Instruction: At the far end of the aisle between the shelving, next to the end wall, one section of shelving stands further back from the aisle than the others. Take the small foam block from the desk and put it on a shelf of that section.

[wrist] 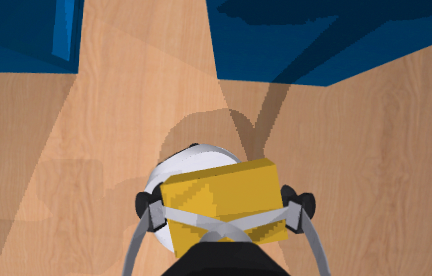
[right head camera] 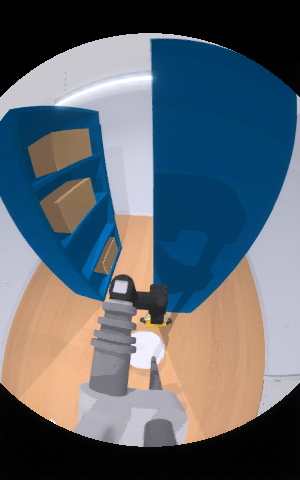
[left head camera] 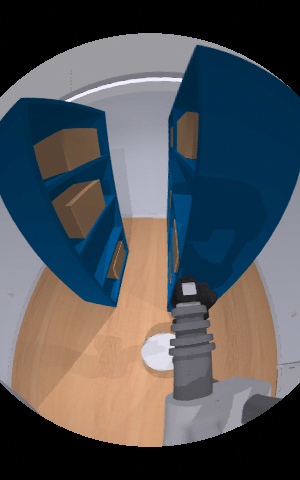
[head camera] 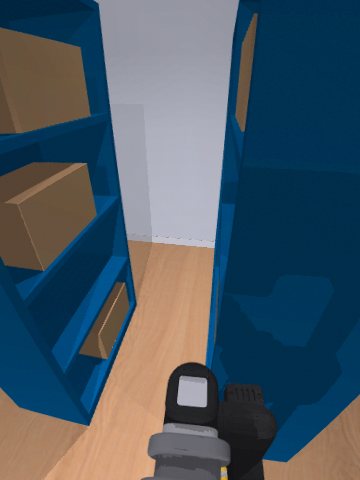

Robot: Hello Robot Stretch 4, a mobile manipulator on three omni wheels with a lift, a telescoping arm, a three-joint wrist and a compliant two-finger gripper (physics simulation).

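Places are measured from the robot's base along level axes (x ahead, y left, z up), in millimetres.
Pixels of known places: gripper, fingertip midpoint: (wrist: 224, 200); robot's base, link origin: (right head camera: 143, 348) (left head camera: 162, 350).
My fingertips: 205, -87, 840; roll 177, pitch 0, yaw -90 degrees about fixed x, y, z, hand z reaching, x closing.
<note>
For each thing: its top centre in the pictures, then the offset to it from my fingertips, as dx, dy, dz. Level surfaces: height alone.
- yellow foam block, top centre: (wrist: 224, 213) (right head camera: 155, 319) +2, +0, +45
- box, top centre: (head camera: 293, 33) (left head camera: 201, 119) +834, -171, +850
- Wood floor, surface height: dz -868
The yellow foam block (wrist: 235, 192) (right head camera: 156, 324) is held between the two fingertips of my gripper (wrist: 224, 200), which is shut on it above the floor and the white round base. In the head camera view a yellow edge of the block shows beside the wrist. A blue shelving section (head camera: 117, 235) (left head camera: 111, 200) (right head camera: 106, 200) with brown boxes stands on the left of the aisle. Another blue section (head camera: 300, 225) (left head camera: 235, 175) (right head camera: 215, 150) stands on the right, its side panel close to the gripper. Which section is set further back cannot be told.
Brown boxes (head camera: 60, 220) (left head camera: 80, 205) (right head camera: 70, 205) stand on the left section's shelves, and a box (head camera: 246, 75) (left head camera: 188, 135) shows in the right section. The pale end wall (head camera: 175, 150) closes the aisle. Wood floor (head camera: 170, 280) runs between the sections.
</note>
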